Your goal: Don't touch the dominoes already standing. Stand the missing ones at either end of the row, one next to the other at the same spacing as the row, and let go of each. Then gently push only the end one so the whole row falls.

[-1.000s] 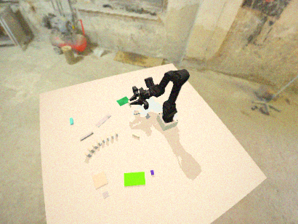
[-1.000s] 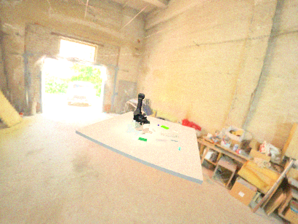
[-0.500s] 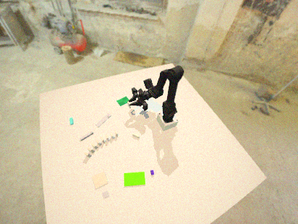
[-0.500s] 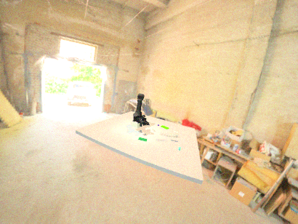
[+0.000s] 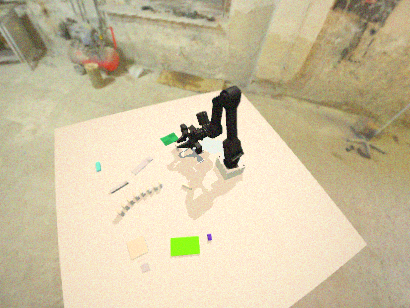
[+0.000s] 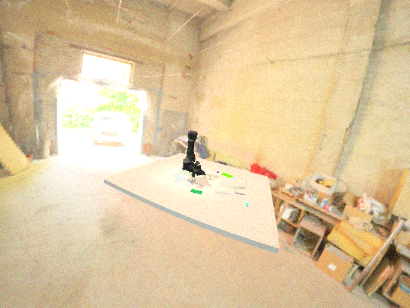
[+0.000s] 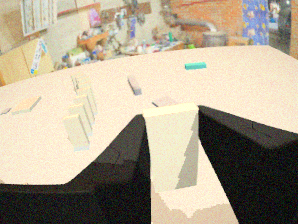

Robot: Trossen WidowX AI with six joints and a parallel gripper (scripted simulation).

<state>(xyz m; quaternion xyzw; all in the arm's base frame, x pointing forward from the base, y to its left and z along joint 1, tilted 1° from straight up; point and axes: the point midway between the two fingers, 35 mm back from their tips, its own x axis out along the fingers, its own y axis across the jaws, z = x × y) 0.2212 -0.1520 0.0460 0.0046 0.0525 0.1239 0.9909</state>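
Right now my gripper tip is 14 cm to the left of the dark green tile, 12 cm above it and 1 cm short of it. From my gripper tip the other things lie so: grey bar: 31 cm ahead, 11 cm below, 10 cm to the left; then teal block: 41 cm ahead, 11 cm below, 4 cm to the right; then small purple cube: 45 cm to the left, 11 cm below, 5 cm behind.
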